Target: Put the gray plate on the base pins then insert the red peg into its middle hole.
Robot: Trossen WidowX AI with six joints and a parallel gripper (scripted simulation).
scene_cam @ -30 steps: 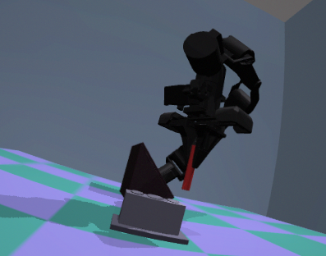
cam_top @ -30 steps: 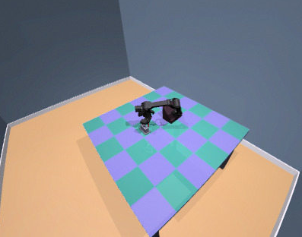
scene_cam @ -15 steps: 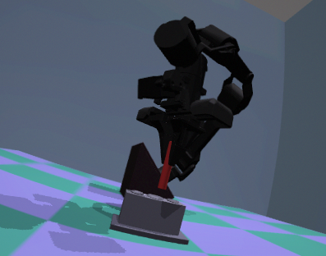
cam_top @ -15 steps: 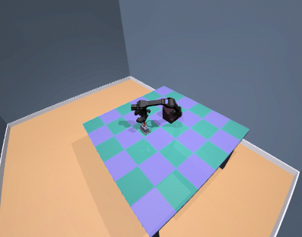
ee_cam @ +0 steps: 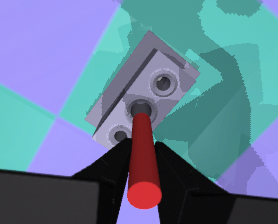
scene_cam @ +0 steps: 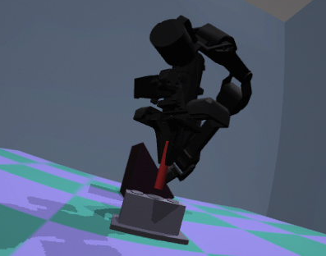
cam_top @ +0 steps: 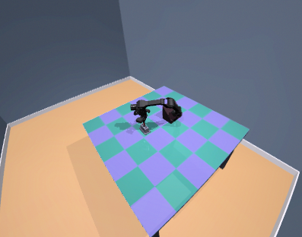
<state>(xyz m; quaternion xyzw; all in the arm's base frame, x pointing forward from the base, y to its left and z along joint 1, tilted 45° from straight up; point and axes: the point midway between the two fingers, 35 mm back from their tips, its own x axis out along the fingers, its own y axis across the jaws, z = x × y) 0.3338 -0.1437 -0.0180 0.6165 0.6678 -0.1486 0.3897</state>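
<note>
The red peg lies right at my gripper tip. Round my gripper tip: base (110 mm below); then gray plate (70 mm below).
</note>
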